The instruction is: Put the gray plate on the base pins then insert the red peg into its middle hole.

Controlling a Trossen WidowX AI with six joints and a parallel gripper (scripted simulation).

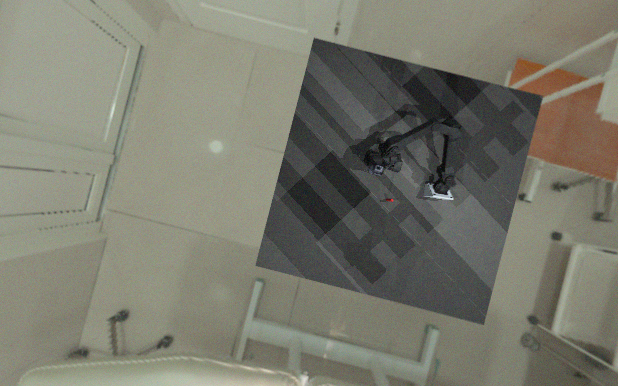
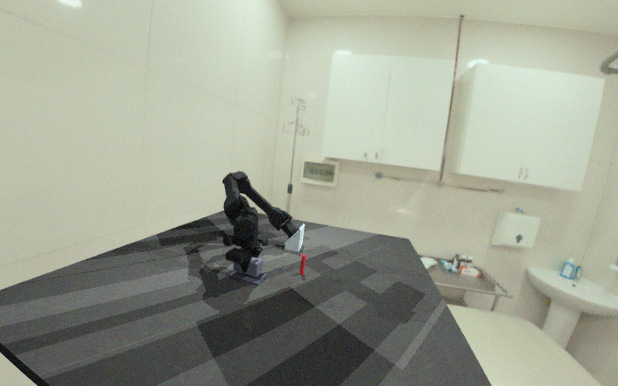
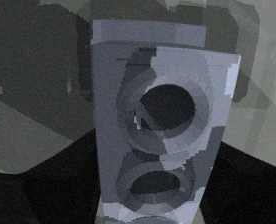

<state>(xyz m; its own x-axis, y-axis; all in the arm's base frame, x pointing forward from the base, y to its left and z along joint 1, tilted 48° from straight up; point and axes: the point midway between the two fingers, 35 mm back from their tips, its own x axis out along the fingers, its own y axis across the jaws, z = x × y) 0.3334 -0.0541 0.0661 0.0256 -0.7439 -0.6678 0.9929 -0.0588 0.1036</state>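
Right now my gripper tip is 2 cm above the base. The rest, counted from my gripper tip: red peg 18 cm to the left, 9 cm behind, 1 cm above; gray plate 3 cm above.
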